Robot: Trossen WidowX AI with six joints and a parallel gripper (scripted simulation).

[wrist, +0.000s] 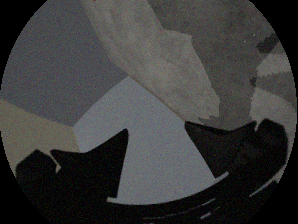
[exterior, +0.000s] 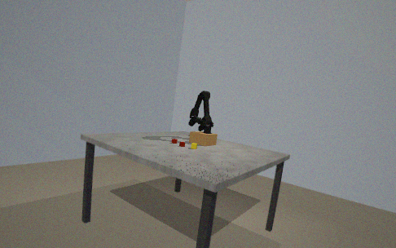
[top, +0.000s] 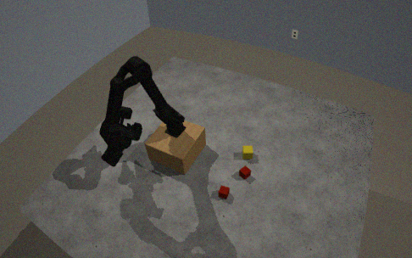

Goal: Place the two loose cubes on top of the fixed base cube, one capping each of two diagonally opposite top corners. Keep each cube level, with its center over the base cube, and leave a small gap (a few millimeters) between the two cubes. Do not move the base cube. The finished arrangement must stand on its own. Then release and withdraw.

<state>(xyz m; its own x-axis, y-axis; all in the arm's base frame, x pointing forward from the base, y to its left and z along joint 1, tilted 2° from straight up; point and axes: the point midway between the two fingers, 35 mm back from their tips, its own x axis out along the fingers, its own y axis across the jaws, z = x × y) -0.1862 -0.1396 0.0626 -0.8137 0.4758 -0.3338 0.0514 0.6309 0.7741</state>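
My gripper tip is 500 mm short of the yellow cube, 230 mm to the right of it and 130 mm above it. From my gripper tip the other things lie so: red cube 510 mm ahead, 130 mm below, 10 mm to the left.
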